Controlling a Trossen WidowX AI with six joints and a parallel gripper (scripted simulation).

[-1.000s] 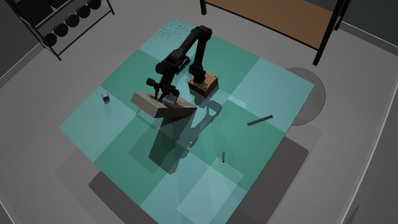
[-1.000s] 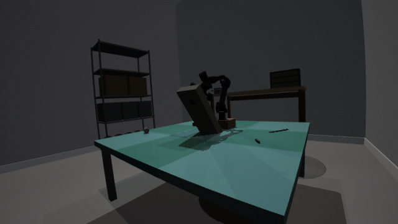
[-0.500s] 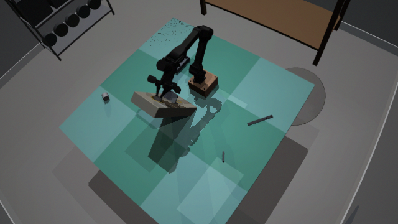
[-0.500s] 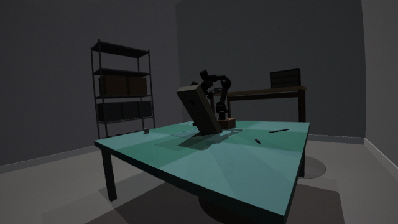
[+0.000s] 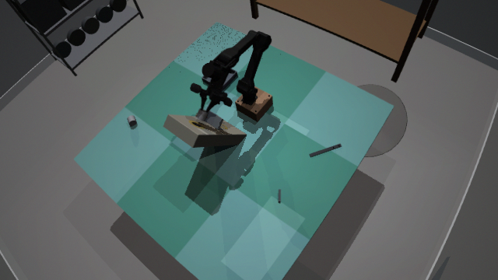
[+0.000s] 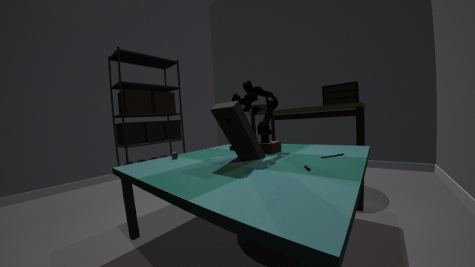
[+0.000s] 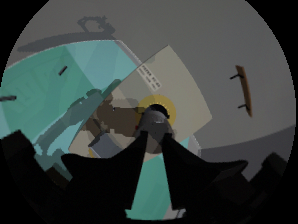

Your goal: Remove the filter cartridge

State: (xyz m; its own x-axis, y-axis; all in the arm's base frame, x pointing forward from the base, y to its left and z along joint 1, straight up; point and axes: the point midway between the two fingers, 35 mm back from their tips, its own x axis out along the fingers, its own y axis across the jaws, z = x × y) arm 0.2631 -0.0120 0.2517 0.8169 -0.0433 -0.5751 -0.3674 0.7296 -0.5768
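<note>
The grey round filter cartridge lies 1 cm below my gripper tip and 1 cm ahead of it. From my gripper tip the other things lie so: short rod: 42 cm to the left, 30 cm below, 6 cm ahead; then dark square tray: 37 cm behind, 30 cm below, 27 cm to the right.
</note>
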